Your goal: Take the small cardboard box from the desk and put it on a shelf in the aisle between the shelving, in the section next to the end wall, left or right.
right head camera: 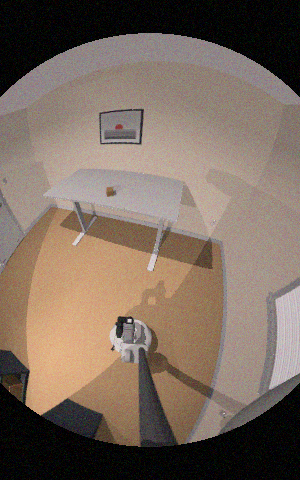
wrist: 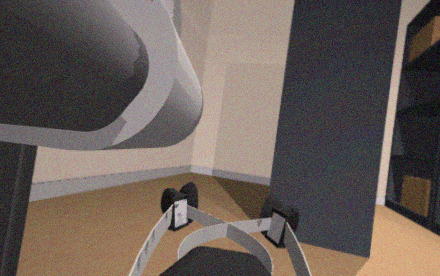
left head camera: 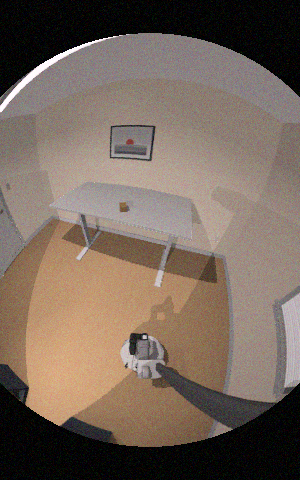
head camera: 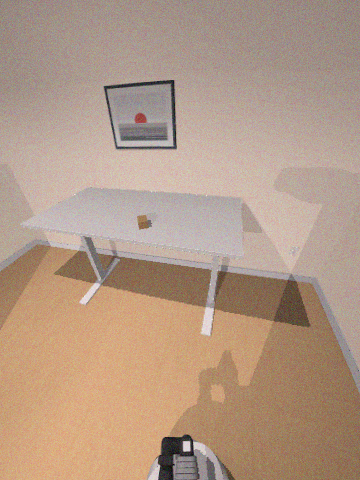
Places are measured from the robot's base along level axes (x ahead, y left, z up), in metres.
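Pixels of known places: gripper, fingertip midpoint: (right head camera: 117, 351) (wrist: 229, 204) (left head camera: 131, 368).
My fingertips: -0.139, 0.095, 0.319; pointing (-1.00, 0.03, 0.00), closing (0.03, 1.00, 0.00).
Behind a point stands the place of what it marks, as x, y, z.
The small cardboard box (head camera: 143, 222) @[1.067, 0.233, 0.967] (left head camera: 123, 207) @[1.066, 0.232, 0.964] (right head camera: 110, 191) @[1.069, 0.226, 0.965] sits on the light grey desk (head camera: 200, 215) @[1.222, -0.138, 0.922] (left head camera: 165, 207) @[1.203, -0.155, 0.923] (right head camera: 155, 192) @[1.158, -0.169, 0.923], left of the middle of its top. The desk stands against the wall, across the floor in front of the robot. My gripper (wrist: 229, 204) @[-0.139, 0.095, 0.319] is open, with its two fingertips apart and no object between them. It is away from the desk, and the wrist view faces dark shelving. Dark shelving (wrist: 332, 125) @[-1.128, 0.554, 0.531] stands beyond the fingers, with its side panel facing the camera. The end-wall shelf section cannot be made out.
More dark shelving with brown boxes (wrist: 416, 195) @[-2.123, 1.656, 0.178] shows at the right of the wrist view. Dark shelving tops (left head camera: 87, 431) (right head camera: 75, 417) show at the lower left of the side head views. A framed picture (head camera: 142, 135) @[1.773, 0.297, 1.384] hangs above the desk. A door (left head camera: 7, 240) @[1.036, 2.487, 0.365] is at the left and a window (right head camera: 287, 340) @[-0.233, -1.061, 0.937] at the right.
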